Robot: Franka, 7 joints.
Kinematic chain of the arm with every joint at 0, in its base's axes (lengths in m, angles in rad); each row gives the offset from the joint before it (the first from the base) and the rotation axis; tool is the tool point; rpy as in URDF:
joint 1: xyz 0 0 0.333 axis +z
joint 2: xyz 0 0 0 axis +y
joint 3: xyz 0 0 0.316 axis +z
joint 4: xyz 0.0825 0 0 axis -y
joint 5: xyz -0.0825 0 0.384 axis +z
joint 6: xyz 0 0 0 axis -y
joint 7: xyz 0.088 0 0 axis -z
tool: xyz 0 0 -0.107 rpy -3.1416 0 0
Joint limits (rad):
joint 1: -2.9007..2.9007
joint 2: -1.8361..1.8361
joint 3: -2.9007..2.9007
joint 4: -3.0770..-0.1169
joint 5: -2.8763..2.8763
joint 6: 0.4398..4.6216
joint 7: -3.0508..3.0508
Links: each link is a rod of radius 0.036 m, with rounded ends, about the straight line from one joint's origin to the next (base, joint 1, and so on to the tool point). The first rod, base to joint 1, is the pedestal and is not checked.
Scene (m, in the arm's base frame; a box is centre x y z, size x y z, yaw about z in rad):
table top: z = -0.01
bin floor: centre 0.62 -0 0 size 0.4 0.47 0.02 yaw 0.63
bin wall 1: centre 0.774 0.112 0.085 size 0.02 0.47 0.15 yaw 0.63
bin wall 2: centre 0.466 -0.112 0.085 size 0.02 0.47 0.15 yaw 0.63
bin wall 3: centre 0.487 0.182 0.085 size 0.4 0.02 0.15 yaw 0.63
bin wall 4: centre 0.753 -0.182 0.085 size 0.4 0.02 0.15 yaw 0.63
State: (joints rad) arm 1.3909 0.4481 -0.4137 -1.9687 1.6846 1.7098 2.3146
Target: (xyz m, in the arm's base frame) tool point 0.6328 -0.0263 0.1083
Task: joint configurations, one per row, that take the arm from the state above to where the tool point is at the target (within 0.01 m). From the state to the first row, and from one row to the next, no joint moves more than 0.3 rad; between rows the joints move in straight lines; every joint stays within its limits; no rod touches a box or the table.
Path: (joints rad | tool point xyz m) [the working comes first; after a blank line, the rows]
Joints at the target: 0.6001 0.9949 -0.7954 -1.7814 1.7539 1.9426 2.3146
Straight joint move there: touches bin wall 3.

1: 1.1535 0.5073 -0.5813 -1.9495 1.6944 1.7625 2.3146 | 0.4510 0.4215 0.2704
2: 0.9161 0.5664 -0.7489 -1.9303 1.7042 1.8152 2.3146 | 0.5866 0.2152 0.2690
3: 0.6787 0.6256 -0.9166 -1.9111 1.7140 1.8679 2.3146 | 0.6328 -0.0263 0.2819
4: 0.6394 0.8103 -0.8560 -1.8462 1.7339 1.9053 2.3146 | 0.6399 -0.0226 0.1993
5: 0.6001 0.9949 -0.7954 -1.7814 1.7539 1.9426 2.3146 | 0.6328 -0.0263 0.1083

